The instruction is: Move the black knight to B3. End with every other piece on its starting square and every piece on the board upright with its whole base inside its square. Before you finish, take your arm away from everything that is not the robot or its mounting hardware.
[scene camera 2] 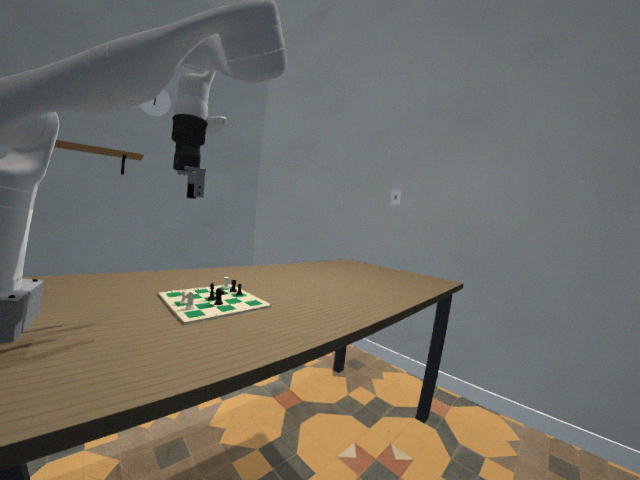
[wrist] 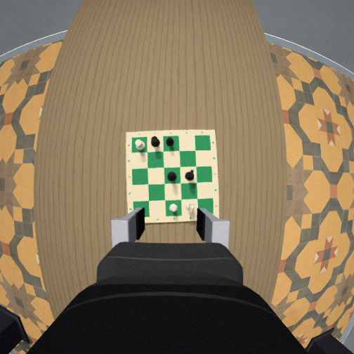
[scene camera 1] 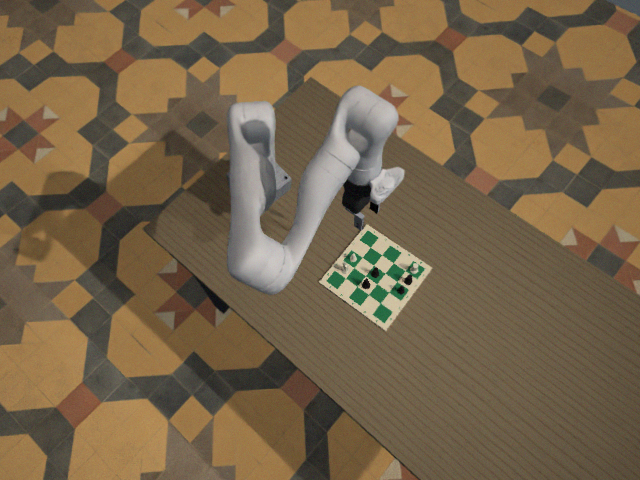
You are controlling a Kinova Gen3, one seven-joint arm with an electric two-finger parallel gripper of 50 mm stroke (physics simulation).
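Frame: origin at the arm's base, x ahead, y left, z up, level; millimetres.
Seen in the pictures: gripper, fingertip midpoint: (scene camera 2: 194,197) (scene camera 1: 366,218).
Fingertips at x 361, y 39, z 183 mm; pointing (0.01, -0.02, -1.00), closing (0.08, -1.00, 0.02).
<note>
Offsets run from my fingertips to a thing's top centre. Level surfaces: height alone.
The black knight @(dx +59, dy -44, dz -215 mm) (scene camera 1: 366,283) (scene camera 2: 219,296) (wrist: 189,176) stands upright on a cream square of the green-and-cream board @(dx +56, dy -3, dz -255 mm) (scene camera 1: 385,325) (scene camera 2: 227,313) (wrist: 128,167). Beside it, on a green square, stands a tall black piece @(dx +53, dy -2, dz -211 mm) (scene camera 1: 375,272) (scene camera 2: 211,292) (wrist: 172,176). My gripper (scene camera 1: 366,217) (scene camera 2: 194,194) (wrist: 170,219) is open and empty, high above the board's near edge in the wrist view, well apart from the knight. The square labels are too small to read, so I cannot tell which square is B3.
At the board's far side in the wrist view stand a white piece (wrist: 139,145), a black piece (wrist: 155,142) and a small black piece (wrist: 170,142). Near the fingers' side stand a white piece (wrist: 173,207) and a white knight (wrist: 190,208). The wooden table @(dz -261 mm) (scene camera 1: 491,310) (scene camera 2: 310,294) carries the board.
</note>
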